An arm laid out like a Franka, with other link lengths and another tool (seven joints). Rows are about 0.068 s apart.
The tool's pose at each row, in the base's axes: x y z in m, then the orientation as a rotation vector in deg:
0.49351 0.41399 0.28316 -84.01 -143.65 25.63
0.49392 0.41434 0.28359 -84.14 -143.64 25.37
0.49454 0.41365 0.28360 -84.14 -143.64 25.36
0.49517 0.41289 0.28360 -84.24 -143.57 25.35
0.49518 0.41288 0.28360 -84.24 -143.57 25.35
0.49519 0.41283 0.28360 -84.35 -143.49 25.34
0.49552 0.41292 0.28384 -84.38 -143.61 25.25
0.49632 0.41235 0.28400 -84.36 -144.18 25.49
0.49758 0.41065 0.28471 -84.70 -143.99 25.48
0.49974 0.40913 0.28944 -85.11 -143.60 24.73
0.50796 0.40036 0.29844 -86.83 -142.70 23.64
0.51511 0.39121 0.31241 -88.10 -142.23 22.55
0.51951 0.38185 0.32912 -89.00 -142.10 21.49
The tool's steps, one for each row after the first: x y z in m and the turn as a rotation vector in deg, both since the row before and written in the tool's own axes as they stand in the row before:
0.00012 0.00034 -0.00059 -0.17 0.09 0.06
-0.00090 0.00018 -0.00010 -0.01 0.00 0.00
-0.00097 0.00016 -0.00009 0.00 0.03 0.08
-0.00001 0.00000 0.00000 0.00 0.00 0.00
-0.00005 -0.00001 0.00000 0.00 0.03 0.09
-0.00008 0.00022 -0.00034 -0.11 -0.06 -0.01
-0.00088 0.00033 -0.00032 -0.16 -0.53 -0.12
-0.00209 -0.00001 -0.00079 -0.01 0.04 0.26
-0.00231 -0.00059 -0.00486 -0.31 0.51 0.28
-0.01145 -0.00033 -0.00971 -0.63 0.63 1.21
-0.01108 -0.00271 -0.01414 -0.71 0.44 0.83
-0.00992 -0.00568 -0.01599 -0.76 0.28 0.51

